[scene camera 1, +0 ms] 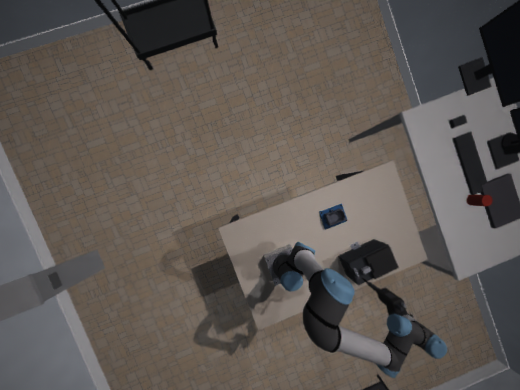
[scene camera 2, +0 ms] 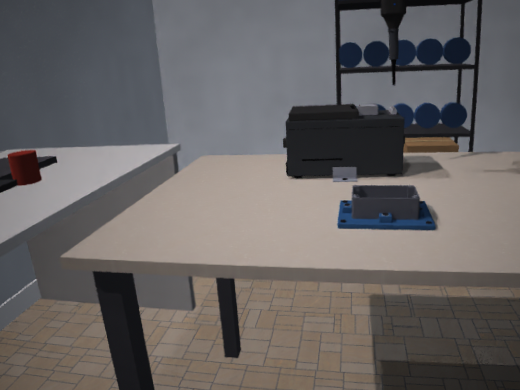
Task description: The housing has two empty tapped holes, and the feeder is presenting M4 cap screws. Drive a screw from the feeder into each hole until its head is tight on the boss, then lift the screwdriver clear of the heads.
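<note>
The grey open-topped housing [scene camera 1: 334,217] [scene camera 2: 385,207] sits on a blue fixture plate [scene camera 1: 325,224] [scene camera 2: 362,224] on the table. Its two tapped holes are too small to make out. The black screw feeder [scene camera 1: 384,261] [scene camera 2: 345,145] stands behind it, with pale parts on top at one end. My screwdriver [scene camera 1: 367,282] [scene camera 2: 394,82] points down in scene camera 2, its thin dark bit in the air above the feeder's pale-part end, with a gap between. No screw can be made out at the bit tip; it is too small to tell.
A small pale bracket [scene camera 1: 355,245] [scene camera 2: 345,174] stands at the feeder's front. My arm [scene camera 1: 327,310] reaches over the table [scene camera 1: 250,235] [scene camera 2: 225,225]. A side desk [scene camera 1: 430,150] [scene camera 2: 125,165] holds a red cup [scene camera 1: 479,200] [scene camera 2: 25,167]. A rack [scene camera 2: 338,90] stands behind.
</note>
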